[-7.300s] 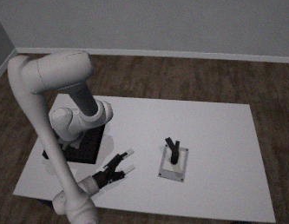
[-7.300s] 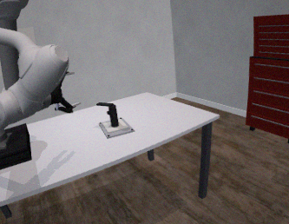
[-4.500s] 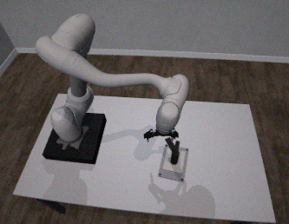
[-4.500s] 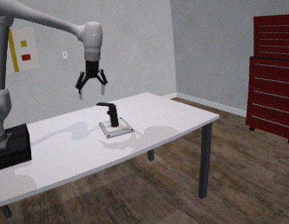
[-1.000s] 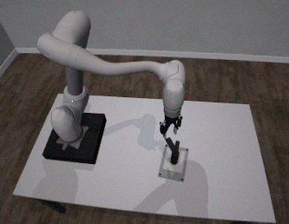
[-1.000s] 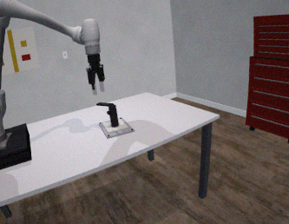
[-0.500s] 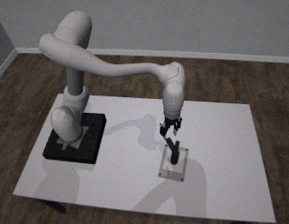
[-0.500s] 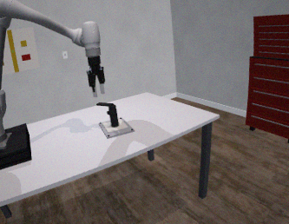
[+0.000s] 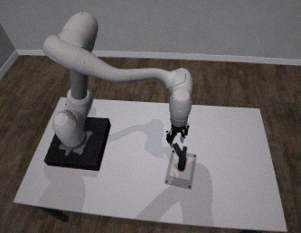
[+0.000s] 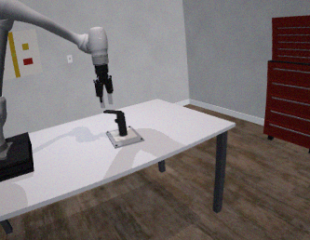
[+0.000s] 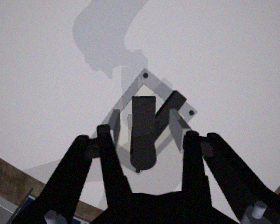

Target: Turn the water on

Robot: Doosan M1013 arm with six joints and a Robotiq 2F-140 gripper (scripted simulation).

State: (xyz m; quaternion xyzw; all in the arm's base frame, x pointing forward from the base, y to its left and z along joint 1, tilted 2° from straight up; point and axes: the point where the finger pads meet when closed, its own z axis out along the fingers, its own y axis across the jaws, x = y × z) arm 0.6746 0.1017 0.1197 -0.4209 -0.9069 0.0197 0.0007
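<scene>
My gripper is now 2 cm short of the lever, 3 cm to the left of it and 6 cm above it. Round my hand: tap (4 cm ahead, 5 cm to the right, 12 cm below).
</scene>
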